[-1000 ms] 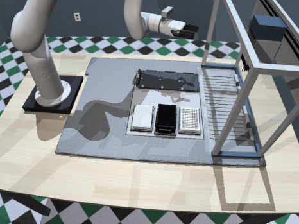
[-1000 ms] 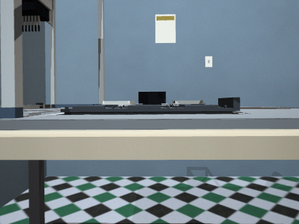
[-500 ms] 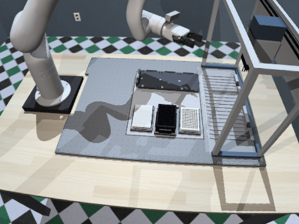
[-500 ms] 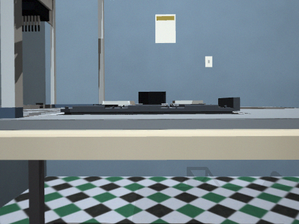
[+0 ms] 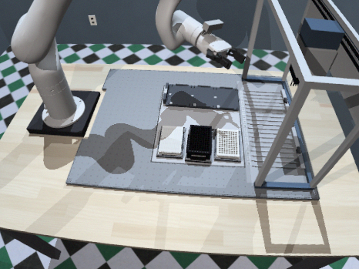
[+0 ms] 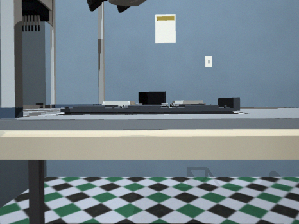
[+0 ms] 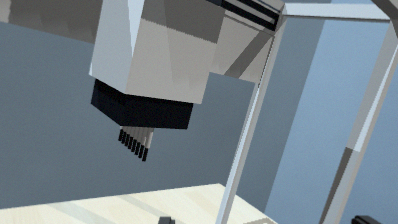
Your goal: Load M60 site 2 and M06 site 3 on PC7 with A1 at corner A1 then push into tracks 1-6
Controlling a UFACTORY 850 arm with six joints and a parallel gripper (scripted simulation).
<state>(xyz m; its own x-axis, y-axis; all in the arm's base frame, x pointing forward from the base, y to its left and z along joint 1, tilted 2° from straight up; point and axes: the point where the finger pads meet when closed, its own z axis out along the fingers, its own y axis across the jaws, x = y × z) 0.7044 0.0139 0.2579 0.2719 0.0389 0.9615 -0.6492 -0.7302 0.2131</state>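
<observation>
The plate is 24 cm below my hand, 18 cm to the right of it and 1 cm behind it. Also, from my hand: pipetting head (23 cm ahead, 8 cm above, 7 cm to the right); then carrier PC7 (25 cm below, 10 cm behind, 8 cm to the left); then nest S3 (26 cm below, 18 cm to the right, 1 cm behind).
</observation>
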